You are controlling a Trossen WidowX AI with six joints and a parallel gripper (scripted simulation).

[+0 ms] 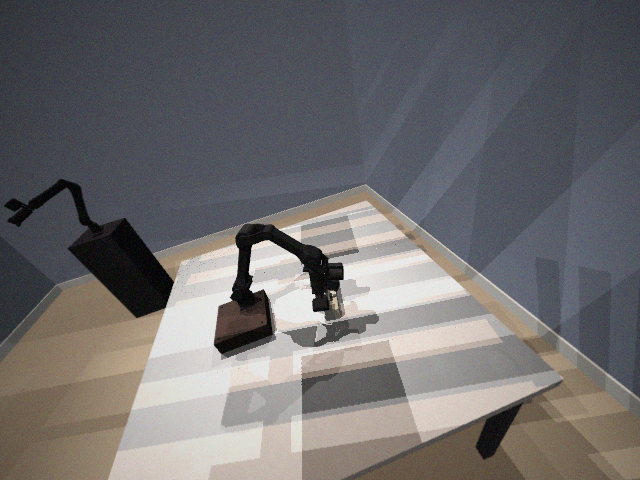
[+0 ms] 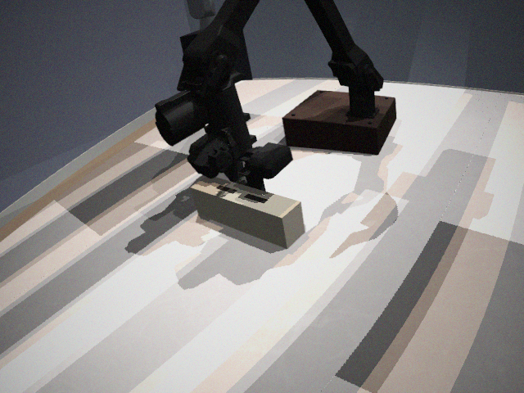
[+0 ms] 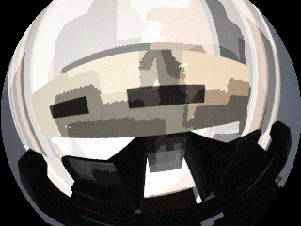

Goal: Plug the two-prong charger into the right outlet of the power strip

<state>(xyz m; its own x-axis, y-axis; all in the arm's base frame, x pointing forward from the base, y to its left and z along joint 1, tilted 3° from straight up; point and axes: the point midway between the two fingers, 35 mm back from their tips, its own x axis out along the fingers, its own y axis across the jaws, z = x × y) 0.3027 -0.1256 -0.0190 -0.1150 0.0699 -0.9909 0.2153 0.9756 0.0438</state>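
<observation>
The two-prong charger is 2 cm ahead of my gripper tip and 1 cm above it.
</observation>
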